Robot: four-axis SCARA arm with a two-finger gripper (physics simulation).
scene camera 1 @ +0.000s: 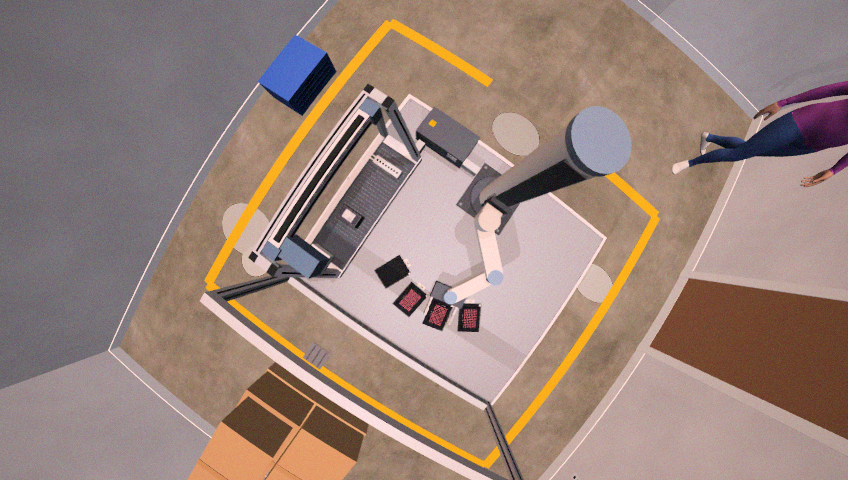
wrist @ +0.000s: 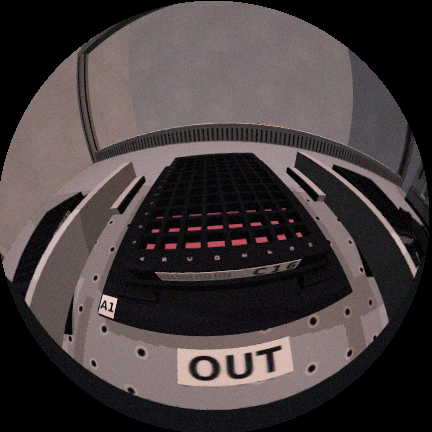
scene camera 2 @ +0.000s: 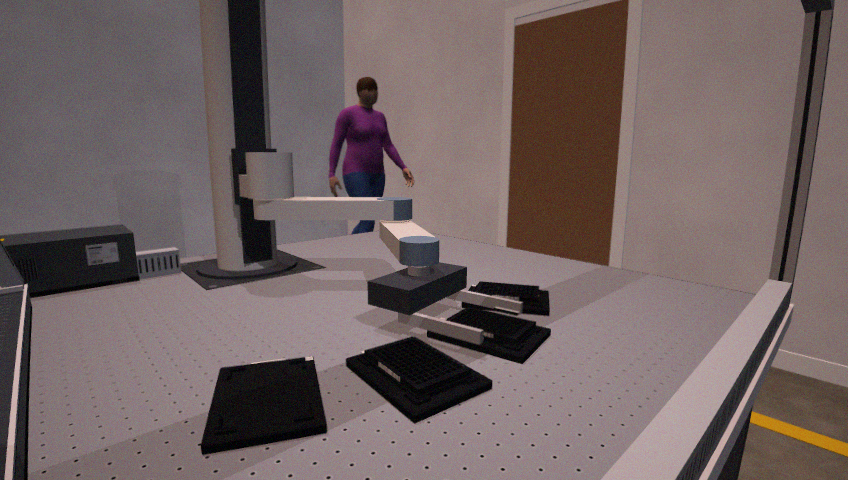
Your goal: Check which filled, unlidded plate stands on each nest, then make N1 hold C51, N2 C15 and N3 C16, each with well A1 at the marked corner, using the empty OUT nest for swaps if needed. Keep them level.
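Where they show: gripper, fingertip midpoint: (scene camera 1: 436, 319) (wrist: 215, 159) (scene camera 2: 503, 321); arm's base, origin of the base link: (scene camera 2: 248, 270).
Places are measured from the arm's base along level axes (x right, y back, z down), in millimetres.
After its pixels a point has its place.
Black plate C16 (scene camera 1: 437, 315) {z -34, x -117, y -716 mm} (wrist: 215, 200) {z -35, x -117, y -694 mm}, with pink wells and no lid, sits level on the OUT nest (scene camera 2: 523, 355) {z -24, x -81, y -803 mm} (wrist: 215, 316) {z -25, x -108, y -639 mm}. Its row letter A is on the side of the nest's A1 tag. My gripper (scene camera 2: 505, 321) {z -44, x -123, y -735 mm} (wrist: 215, 159) {z -44, x -123, y -735 mm} is open; its fingers stand low on either side of C16, with gaps. Another filled plate (scene camera 1: 470, 317) {z -38, x -277, y -621 mm} (scene camera 2: 502, 290) {z -39, x -265, y -628 mm} is on the nest right of OUT in the overhead view. A third (scene camera 1: 410, 299) {z -33, x 59, y -726 mm} (scene camera 2: 416, 364) {z -37, x 64, y -739 mm} is on the nest to its left; their codes are unreadable. The farthest-left nest (scene camera 1: 391, 271) {z -25, x 233, y -658 mm} (scene camera 2: 264, 401) {z -25, x 237, y -673 mm} is empty. N1, N2 and N3 labels are unreadable.
Neighbouring nests (wrist: 45, 240) {z -38, x -249, y -632 mm} (wrist: 375, 192) {z -38, x 63, y -738 mm} lie outside both fingers. A dark controller box (scene camera 1: 447, 136) {z -127, x 395, y 104 mm} (scene camera 2: 71, 258) {z -85, x 373, y 35 mm} stands near the arm column (scene camera 2: 220, 148) {z -319, x 62, y -41 mm}. A gantry machine (scene camera 1: 321, 178) {z -510, x 631, y -443 mm} borders the table. A rail (scene camera 2: 708, 380) {z -60, x -114, y -1022 mm} runs along its edge. A person (scene camera 1: 767, 130) (scene camera 2: 364, 142) is beyond the table.
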